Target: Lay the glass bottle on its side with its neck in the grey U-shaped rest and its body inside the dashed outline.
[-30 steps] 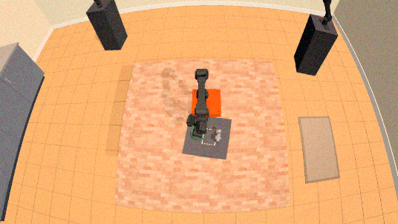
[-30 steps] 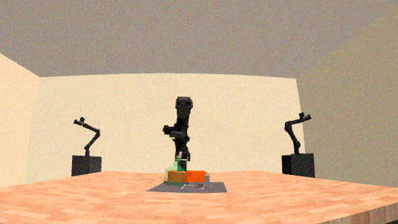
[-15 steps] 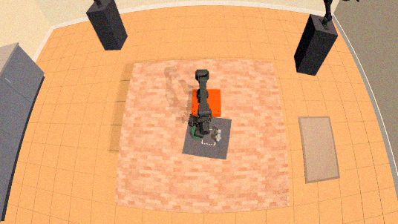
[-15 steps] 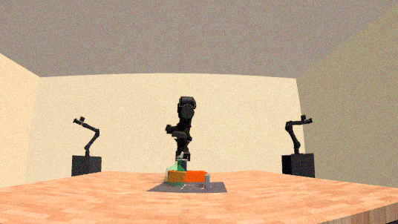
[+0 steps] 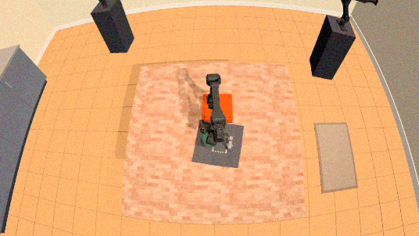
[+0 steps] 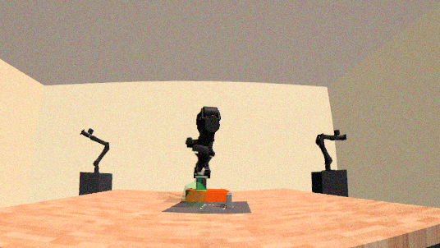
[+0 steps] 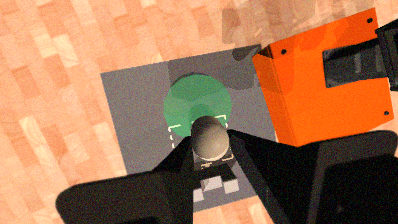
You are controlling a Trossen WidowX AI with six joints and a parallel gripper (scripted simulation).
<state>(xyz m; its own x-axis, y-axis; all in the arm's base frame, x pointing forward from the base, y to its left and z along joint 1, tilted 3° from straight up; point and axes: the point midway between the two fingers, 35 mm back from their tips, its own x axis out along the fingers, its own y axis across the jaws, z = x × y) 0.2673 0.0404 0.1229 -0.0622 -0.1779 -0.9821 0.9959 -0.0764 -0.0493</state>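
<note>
My gripper tip is now 40 mm to the right of the dark grey mat and 150 mm above it. From my gripper tip the other things lie so: green glass bottle: 10 mm to the right, 50 mm below.
</note>
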